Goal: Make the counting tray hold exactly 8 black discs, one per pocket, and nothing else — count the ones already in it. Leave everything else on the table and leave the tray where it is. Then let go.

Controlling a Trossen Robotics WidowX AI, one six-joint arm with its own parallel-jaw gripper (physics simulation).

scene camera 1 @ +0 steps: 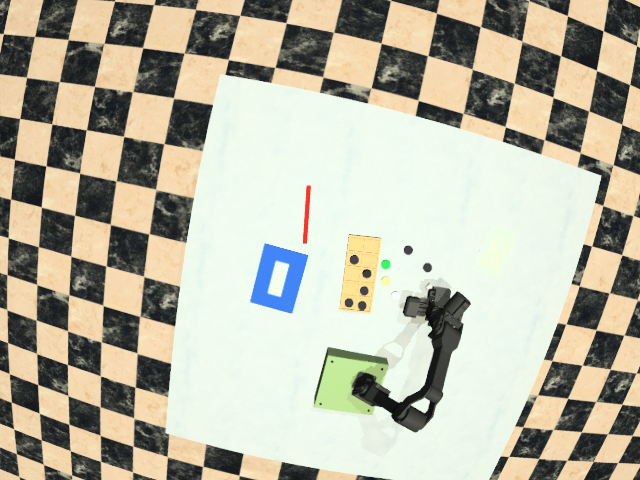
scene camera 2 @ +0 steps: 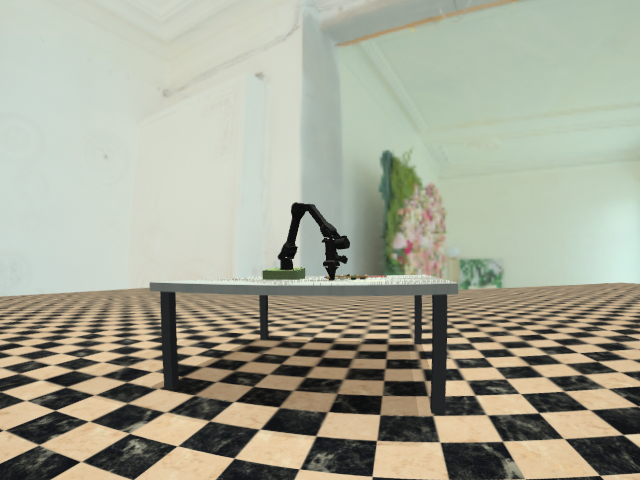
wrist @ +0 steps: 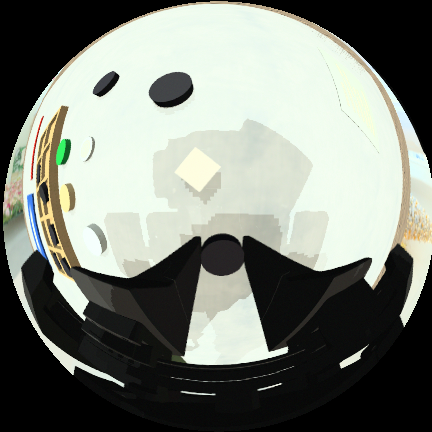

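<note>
The tan counting tray [scene camera 1: 356, 243] [wrist: 62, 225] has two columns of pockets. In scene camera 1, black discs sit in the left column's second [scene camera 1: 354, 259] and bottom [scene camera 1: 348, 302] pockets, and in the right column's lower three. Its top row is empty. My gripper [scene camera 1: 427, 304] [scene camera 2: 331, 277] [wrist: 221, 241] is shut on a black disc [wrist: 222, 256] at table level, right of the tray; the arm hides this disc in scene camera 1. Two loose black discs lie on the table, one farther away [scene camera 1: 408, 250] [wrist: 106, 84] and one nearer my gripper [scene camera 1: 427, 267] [wrist: 221, 241].
Between tray and gripper lie a green disc [scene camera 1: 385, 264] [wrist: 63, 152], a yellow disc [scene camera 1: 385, 281] [wrist: 67, 198], a white disc [scene camera 1: 395, 295] [wrist: 95, 239] and a small pale disc [wrist: 89, 148]. A cream square [wrist: 198, 169] lies near my fingers. A blue frame [scene camera 1: 262, 276] and red bar [scene camera 1: 307, 214] lie left.
</note>
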